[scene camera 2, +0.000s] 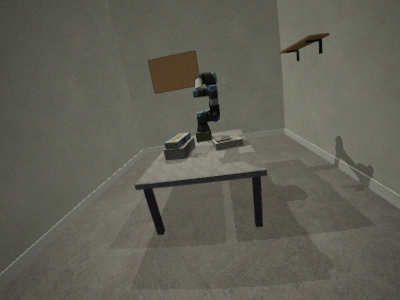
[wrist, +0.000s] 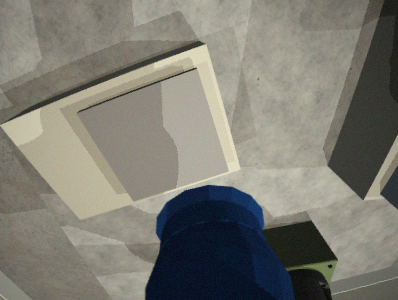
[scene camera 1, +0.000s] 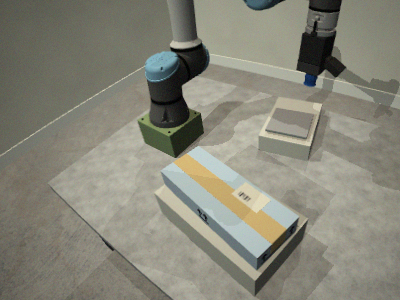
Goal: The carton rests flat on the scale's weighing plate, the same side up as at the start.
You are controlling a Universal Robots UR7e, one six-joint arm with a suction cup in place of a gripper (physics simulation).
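Frame: origin at the arm's base, x back, y left, z down, level; centimetres.
Where they show: hand, its tool point: [scene camera 2: 215, 121] [wrist: 210, 229] [scene camera 1: 309, 83]; arm's base, origin of its link: [scene camera 2: 203, 130] [scene camera 1: 169, 116].
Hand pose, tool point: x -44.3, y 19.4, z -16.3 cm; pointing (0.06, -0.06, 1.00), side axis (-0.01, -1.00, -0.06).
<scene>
Things, the pixels of their top centre, and the offset from my tool point. "spot": a spot on its surface instead. Level surfaces: height alone.
- carton, centre of its top: [scene camera 1: 222, 191] [scene camera 2: 178, 137] dx +2.4, dy -39.1, dz +10.8 cm
- beige block, centre of its top: [scene camera 1: 225, 205] [scene camera 2: 179, 143] dx +2.3, dy -38.7, dz +16.8 cm
- scale, centre of its top: [wrist: 126, 156] [scene camera 1: 293, 114] [scene camera 2: 226, 137] dx +7.8, dy +7.7, dz +18.4 cm
- beige box with a grey weighing plate, a spot on its surface: [wrist: 150, 135] [scene camera 1: 295, 121] spot: dx +5.2, dy +4.4, dz +18.4 cm
- table, height of its surface: dz +26.9 cm
The carton [scene camera 1: 220, 192] [scene camera 2: 177, 140] is light blue with an orange tape stripe and a white barcode label on top. It lies flat on a beige block [scene camera 1: 200, 235] [scene camera 2: 172, 152]. The scale [scene camera 1: 285, 145] [scene camera 2: 230, 144] [wrist: 75, 175] is a beige box with a grey weighing plate [scene camera 1: 290, 123] [wrist: 150, 135]; nothing rests on the plate. My gripper, a blue suction cup [scene camera 1: 310, 81] [scene camera 2: 216, 119] [wrist: 210, 215], is open and hangs in the air near the scale, away from the carton. In the wrist view a sliver of the carton shows at the right edge.
The arm's green base block [scene camera 1: 172, 135] [scene camera 2: 203, 135] [wrist: 305, 245] stands on the table [scene camera 1: 110, 185] [scene camera 2: 200, 172] between the carton and the scale, farther back. A brown wall board [scene camera 2: 174, 72] and a shelf [scene camera 2: 305, 43] are on the walls.
</scene>
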